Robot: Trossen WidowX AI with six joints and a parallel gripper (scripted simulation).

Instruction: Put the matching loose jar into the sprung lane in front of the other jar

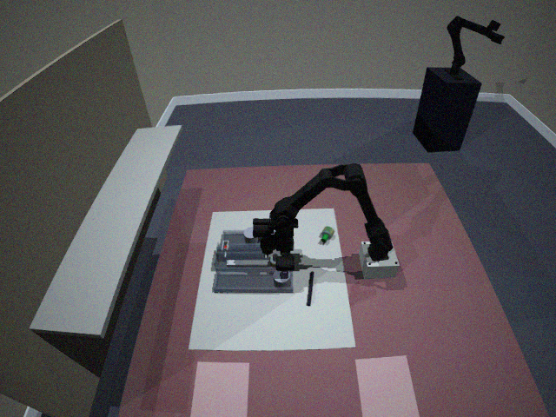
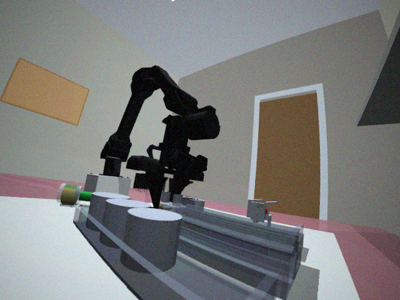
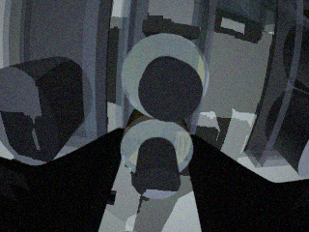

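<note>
Now: gripper tip 7 cm past the black bar, 11 cm to the right of it and 2 cm above it.
</note>
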